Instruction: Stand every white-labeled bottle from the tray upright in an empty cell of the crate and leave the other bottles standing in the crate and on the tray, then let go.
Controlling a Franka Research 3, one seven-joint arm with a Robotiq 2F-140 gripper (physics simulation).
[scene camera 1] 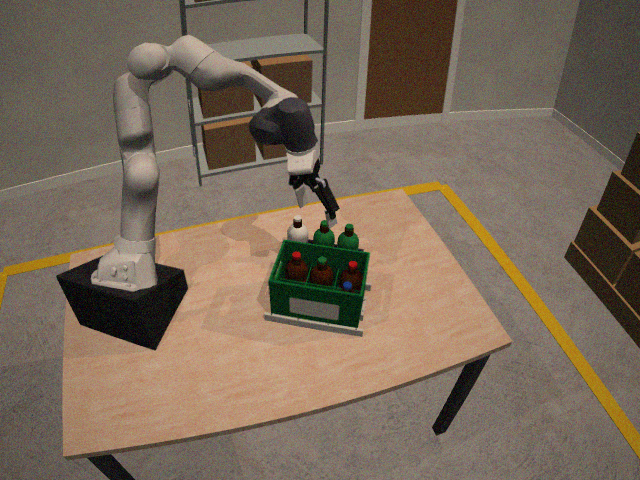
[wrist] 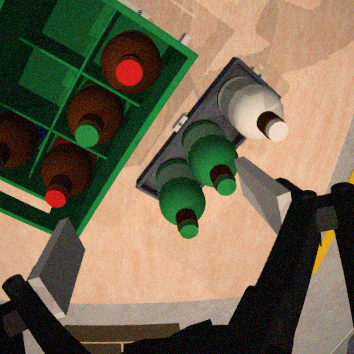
Labels:
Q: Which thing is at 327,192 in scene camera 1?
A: The gripper.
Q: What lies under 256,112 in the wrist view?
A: A white-labeled bottle.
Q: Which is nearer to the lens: the green-capped bottle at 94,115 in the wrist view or the red-capped brown bottle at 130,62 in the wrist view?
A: The red-capped brown bottle.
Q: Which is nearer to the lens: the green-capped bottle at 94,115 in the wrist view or the red-capped brown bottle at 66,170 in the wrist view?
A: The green-capped bottle.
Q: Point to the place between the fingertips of the gripper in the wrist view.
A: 155,206

